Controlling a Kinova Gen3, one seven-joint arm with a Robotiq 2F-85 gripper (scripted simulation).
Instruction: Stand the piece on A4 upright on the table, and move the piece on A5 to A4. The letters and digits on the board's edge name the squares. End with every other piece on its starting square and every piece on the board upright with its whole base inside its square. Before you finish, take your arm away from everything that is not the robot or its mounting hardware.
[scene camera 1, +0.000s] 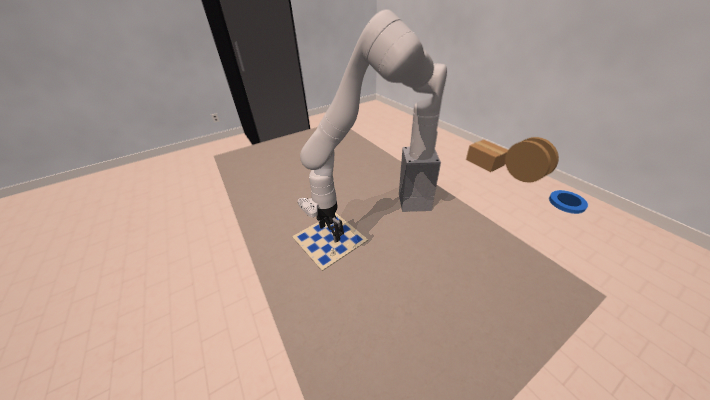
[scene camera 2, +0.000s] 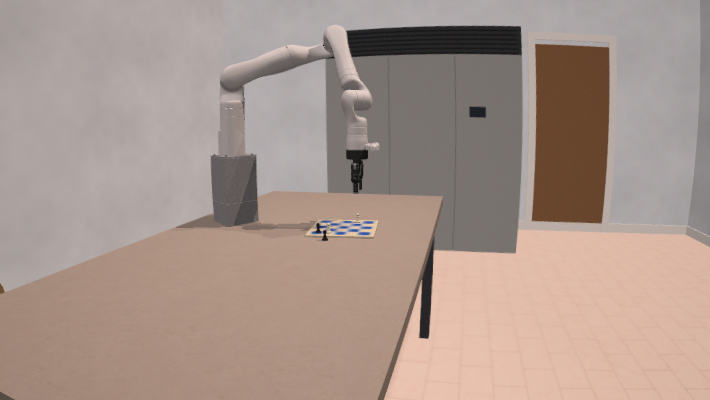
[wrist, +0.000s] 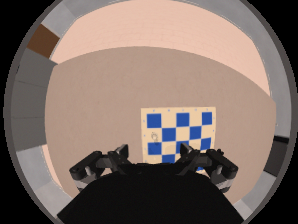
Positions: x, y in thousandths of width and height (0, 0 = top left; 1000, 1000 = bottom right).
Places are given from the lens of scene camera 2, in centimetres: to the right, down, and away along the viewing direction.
cream chessboard (scene camera 2: 480, 571): -5, 10, 136
